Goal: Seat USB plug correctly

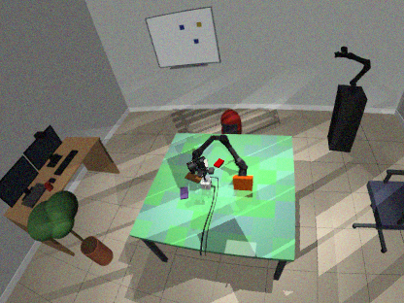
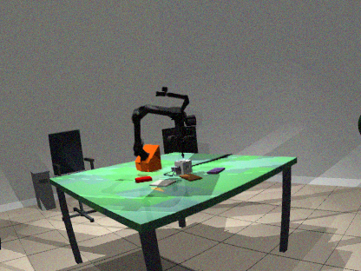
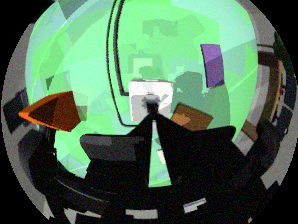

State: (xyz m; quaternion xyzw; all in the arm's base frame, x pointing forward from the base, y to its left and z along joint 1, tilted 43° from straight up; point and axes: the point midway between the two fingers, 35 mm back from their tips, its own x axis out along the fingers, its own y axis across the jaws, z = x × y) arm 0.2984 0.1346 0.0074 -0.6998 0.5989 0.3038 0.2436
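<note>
Now: gripper tip 2 cm above the dark USB plug. Round my gripper tip: white card (25 cm to the right, 13 cm below, 13 cm ahead); orange-brown card (15 cm ahead, 13 cm below, 7 cm to the right); purple card (17 cm ahead, 13 cm below, 11 cm to the left).
</note>
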